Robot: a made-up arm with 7 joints.
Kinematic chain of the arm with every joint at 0, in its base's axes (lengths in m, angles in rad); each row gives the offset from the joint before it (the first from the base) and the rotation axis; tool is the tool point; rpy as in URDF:
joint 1: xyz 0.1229 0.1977 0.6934 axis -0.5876 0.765 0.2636
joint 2: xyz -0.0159 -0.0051 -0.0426 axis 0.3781 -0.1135 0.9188
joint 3: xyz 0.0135 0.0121 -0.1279 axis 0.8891 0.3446 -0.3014
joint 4: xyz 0.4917 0 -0.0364 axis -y
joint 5: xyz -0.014 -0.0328 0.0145 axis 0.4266 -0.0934 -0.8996
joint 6: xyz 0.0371 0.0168 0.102 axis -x
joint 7: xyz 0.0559 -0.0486 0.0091 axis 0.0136 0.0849 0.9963
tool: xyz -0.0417 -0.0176 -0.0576 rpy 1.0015 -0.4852 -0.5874
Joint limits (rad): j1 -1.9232..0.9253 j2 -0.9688..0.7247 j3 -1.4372..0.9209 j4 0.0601..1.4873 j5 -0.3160..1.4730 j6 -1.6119..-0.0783 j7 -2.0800..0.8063
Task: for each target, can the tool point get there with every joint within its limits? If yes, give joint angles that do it. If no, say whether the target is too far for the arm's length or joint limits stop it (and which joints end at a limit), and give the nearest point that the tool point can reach.
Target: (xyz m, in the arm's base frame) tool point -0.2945 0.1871 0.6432
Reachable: no: joint limits stop it (at a limit: joint 1, joint 2, joint 5, joint 6, joint 7) | nearest point -0.1223 0.2238 1.0066 | short by 0.404 m
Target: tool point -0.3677 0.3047 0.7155
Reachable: no: joint limits stop it (at a limit: joint 1, joint 2, joint 3, joint 6, joint 7) | nearest point -0.1500 0.2581 1.0223 | short by 0.379 m
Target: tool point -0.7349 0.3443 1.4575
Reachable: no: too far | nearest point -0.1889 0.3049 1.1530 | short by 0.626 m
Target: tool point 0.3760 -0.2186 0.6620
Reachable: yes | joints -1.2678 -0.8356 -0.5292 0.2941 0.6827 -0.2656 -0.1536
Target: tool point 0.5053 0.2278 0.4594
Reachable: yes | joints 0.4749 -0.0388 -0.4799 1.1843 0.7526 -0.7048 -0.7310
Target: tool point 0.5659 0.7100 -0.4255
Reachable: no: too far | nearest point 0.3672 0.4205 0.1269 | short by 0.655 m
